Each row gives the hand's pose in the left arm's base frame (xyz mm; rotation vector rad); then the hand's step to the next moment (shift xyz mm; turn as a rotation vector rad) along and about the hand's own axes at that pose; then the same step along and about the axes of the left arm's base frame.
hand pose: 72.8 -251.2 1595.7 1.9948 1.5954 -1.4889
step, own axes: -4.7 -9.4 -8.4 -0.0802 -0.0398 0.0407
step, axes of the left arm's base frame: -2.5 6.4 11.6 -0.0494 -0.0613 0.0590
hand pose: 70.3 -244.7 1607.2 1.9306 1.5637 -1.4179
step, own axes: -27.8 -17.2 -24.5 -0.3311 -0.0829 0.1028
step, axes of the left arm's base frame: -0.6 7.8 40.1 -0.1008 -0.2368 0.2467
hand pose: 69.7 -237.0 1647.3 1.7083 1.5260 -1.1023
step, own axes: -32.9 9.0 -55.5 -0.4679 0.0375 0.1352
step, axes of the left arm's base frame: 19.6 29.7 54.6 0.0112 -0.3519 0.3386
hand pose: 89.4 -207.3 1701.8 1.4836 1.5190 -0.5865
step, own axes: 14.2 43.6 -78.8 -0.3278 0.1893 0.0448
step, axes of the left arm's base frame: 22.1 80.5 36.7 0.1498 -0.1778 0.3020
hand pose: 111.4 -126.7 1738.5 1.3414 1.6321 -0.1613
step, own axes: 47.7 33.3 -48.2 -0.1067 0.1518 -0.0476
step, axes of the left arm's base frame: 2.9 75.3 4.8 0.0852 0.0157 0.1709
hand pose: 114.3 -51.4 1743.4 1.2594 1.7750 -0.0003
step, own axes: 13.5 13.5 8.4 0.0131 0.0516 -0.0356
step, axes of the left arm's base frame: 15.0 12.4 -7.4 0.0138 0.0511 0.0360
